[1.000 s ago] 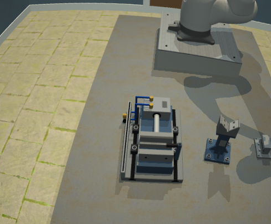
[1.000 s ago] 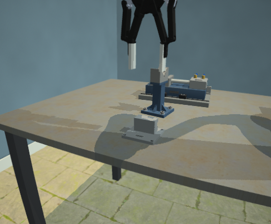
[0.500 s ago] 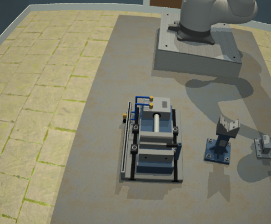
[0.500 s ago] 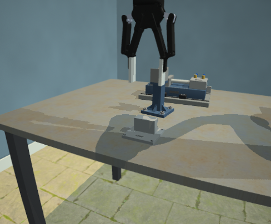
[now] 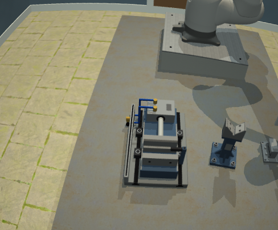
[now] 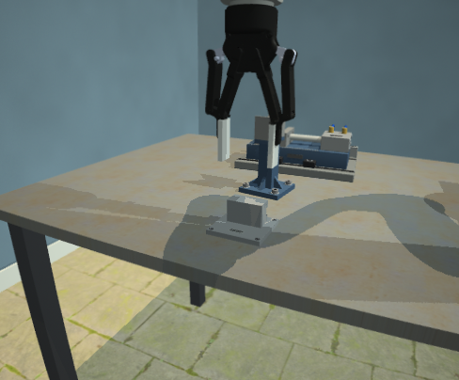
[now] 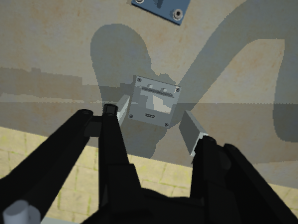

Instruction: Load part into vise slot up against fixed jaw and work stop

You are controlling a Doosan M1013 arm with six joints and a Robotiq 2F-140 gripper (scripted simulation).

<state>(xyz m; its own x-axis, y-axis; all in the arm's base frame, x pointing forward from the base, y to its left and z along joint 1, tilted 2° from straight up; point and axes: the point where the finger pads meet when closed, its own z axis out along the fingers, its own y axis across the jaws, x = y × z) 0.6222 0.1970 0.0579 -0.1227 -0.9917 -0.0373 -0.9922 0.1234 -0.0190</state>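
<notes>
The part is 11 cm below my hand. From my hand the other things lie so: work stop (36 cm to the right, 5 cm below, 4 cm ahead); infeed plate (13 cm below, 2 cm to the left); blue pedestal (18 cm to the right, 8 cm below, 1 cm ahead).
</notes>
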